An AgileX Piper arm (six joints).
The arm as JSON. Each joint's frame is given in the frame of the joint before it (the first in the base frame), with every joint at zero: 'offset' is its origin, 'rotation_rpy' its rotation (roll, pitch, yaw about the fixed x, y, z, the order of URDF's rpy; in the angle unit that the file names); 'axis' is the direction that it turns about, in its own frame. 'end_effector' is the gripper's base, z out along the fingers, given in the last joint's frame.
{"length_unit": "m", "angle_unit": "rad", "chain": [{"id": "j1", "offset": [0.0, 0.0, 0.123], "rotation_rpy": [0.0, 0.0, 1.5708], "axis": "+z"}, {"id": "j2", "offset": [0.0, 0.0, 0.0], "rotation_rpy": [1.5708, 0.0, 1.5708], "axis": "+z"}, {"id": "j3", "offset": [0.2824, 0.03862, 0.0], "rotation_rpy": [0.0, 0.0, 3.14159], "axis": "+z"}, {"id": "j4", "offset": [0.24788, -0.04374, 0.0], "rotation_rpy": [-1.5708, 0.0, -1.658], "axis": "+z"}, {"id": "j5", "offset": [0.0, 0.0, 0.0], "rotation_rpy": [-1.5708, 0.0, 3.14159], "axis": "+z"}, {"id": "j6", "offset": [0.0, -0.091, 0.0], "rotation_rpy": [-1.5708, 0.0, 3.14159], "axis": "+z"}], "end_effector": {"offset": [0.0, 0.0, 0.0], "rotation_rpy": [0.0, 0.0, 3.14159]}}
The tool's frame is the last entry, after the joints.
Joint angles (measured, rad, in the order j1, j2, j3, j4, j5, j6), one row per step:
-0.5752 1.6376 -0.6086 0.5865 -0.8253 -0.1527
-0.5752 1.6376 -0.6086 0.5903 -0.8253 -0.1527
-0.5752 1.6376 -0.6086 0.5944 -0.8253 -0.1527
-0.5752 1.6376 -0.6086 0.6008 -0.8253 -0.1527
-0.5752 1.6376 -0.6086 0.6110 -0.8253 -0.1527
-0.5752 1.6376 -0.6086 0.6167 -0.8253 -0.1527
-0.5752 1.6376 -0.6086 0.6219 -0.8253 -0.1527
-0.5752 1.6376 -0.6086 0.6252 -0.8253 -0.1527
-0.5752 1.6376 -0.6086 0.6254 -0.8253 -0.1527
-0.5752 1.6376 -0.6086 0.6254 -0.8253 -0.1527
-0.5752 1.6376 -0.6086 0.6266 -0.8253 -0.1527
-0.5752 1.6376 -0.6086 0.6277 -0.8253 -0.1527
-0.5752 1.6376 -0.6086 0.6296 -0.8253 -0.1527
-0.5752 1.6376 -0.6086 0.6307 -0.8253 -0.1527
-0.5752 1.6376 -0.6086 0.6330 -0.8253 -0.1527
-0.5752 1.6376 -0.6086 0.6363 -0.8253 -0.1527
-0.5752 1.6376 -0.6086 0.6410 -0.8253 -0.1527
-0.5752 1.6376 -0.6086 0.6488 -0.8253 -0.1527
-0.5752 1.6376 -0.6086 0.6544 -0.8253 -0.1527
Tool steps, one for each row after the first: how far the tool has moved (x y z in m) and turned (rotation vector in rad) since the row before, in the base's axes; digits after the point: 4 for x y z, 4 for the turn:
-0.0002 -0.0001 -0.0001 0.0019 -0.0012 -0.0031
-0.0002 -0.0001 -0.0001 0.0020 -0.0013 -0.0033
-0.0004 -0.0002 -0.0001 0.0032 -0.0020 -0.0052
-0.0006 -0.0003 -0.0002 0.0050 -0.0033 -0.0082
-0.0003 -0.0002 -0.0001 0.0028 -0.0018 -0.0046
-0.0003 -0.0001 -0.0001 0.0026 -0.0017 -0.0042
-0.0002 -0.0001 -0.0001 0.0016 -0.0011 -0.0027
0.0000 0.0000 0.0000 0.0001 -0.0001 -0.0002
0.0000 0.0000 0.0000 0.0000 0.0000 0.0000
-0.0001 0.0000 0.0000 0.0006 -0.0004 -0.0010
-0.0001 0.0000 0.0000 0.0005 -0.0004 -0.0009
-0.0001 -0.0001 0.0000 0.0009 -0.0006 -0.0015
-0.0001 0.0000 0.0000 0.0005 -0.0004 -0.0009
-0.0001 -0.0001 -0.0001 0.0011 -0.0007 -0.0019
-0.0002 -0.0001 -0.0001 0.0016 -0.0011 -0.0027
-0.0003 -0.0001 -0.0001 0.0023 -0.0015 -0.0038
-0.0004 -0.0002 -0.0002 0.0039 -0.0025 -0.0063
-0.0003 -0.0001 -0.0001 0.0028 -0.0018 -0.0045

